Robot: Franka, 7 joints.
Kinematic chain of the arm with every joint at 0, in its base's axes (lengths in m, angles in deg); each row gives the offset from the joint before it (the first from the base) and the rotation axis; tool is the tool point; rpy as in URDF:
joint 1: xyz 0 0 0.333 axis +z
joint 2: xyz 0 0 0 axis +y
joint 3: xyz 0 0 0.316 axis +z
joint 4: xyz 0.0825 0 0 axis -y
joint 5: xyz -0.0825 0 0.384 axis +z
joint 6: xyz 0 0 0 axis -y
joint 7: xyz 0.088 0 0 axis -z
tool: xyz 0 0 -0.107 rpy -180 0 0
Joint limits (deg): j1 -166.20..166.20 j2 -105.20..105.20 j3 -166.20..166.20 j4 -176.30..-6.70 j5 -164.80..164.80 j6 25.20..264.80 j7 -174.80..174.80
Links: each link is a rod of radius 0.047 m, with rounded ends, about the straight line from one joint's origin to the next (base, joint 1, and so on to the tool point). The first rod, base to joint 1, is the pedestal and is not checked.
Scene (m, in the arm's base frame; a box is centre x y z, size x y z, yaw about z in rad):
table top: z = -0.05
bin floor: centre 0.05 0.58 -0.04 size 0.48 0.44 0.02 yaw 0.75
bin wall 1: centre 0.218 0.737 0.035 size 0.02 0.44 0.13 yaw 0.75
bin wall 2: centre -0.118 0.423 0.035 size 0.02 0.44 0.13 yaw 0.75
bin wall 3: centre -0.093 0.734 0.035 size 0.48 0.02 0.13 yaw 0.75
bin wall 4: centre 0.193 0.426 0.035 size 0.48 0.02 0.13 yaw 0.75
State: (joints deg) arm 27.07 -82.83 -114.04 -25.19 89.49 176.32 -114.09
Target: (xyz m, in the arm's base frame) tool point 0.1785 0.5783 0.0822
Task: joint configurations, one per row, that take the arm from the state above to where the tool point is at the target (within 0.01 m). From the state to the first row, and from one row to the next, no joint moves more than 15 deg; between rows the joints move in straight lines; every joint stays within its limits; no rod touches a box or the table.
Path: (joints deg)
1: 12.21 -81.35 -116.20 -28.46 91.91 185.17 -114.09
2: -2.65 -79.87 -118.36 -31.73 94.34 194.02 -114.09
3: -17.51 -78.39 -120.52 -34.99 96.76 202.86 -114.09
4: -32.37 -76.91 -122.68 -38.26 99.18 211.71 -114.09
5: -47.24 -75.44 -124.84 -41.53 101.60 220.56 -114.09
6: -62.10 -73.96 -127.00 -44.80 104.03 229.41 -114.09
7: -76.96 -72.48 -129.16 -48.07 106.45 238.26 -114.09
8: -91.82 -71.00 -131.32 -51.33 108.87 247.10 -114.09
9: -106.68 -69.52 -133.48 -54.60 111.30 255.95 -114.09
10: -121.54 -68.04 -135.64 -57.87 113.72 264.80 -114.09
11: -116.33 -76.95 -135.05 -45.08 105.68 263.34 -114.09
12: -111.11 -85.87 -134.47 -32.28 97.63 261.89 -114.09
13: -105.90 -94.78 -133.89 -19.49 89.59 260.43 -114.09
14: -100.68 -103.69 -133.31 -6.70 81.55 258.97 -114.09

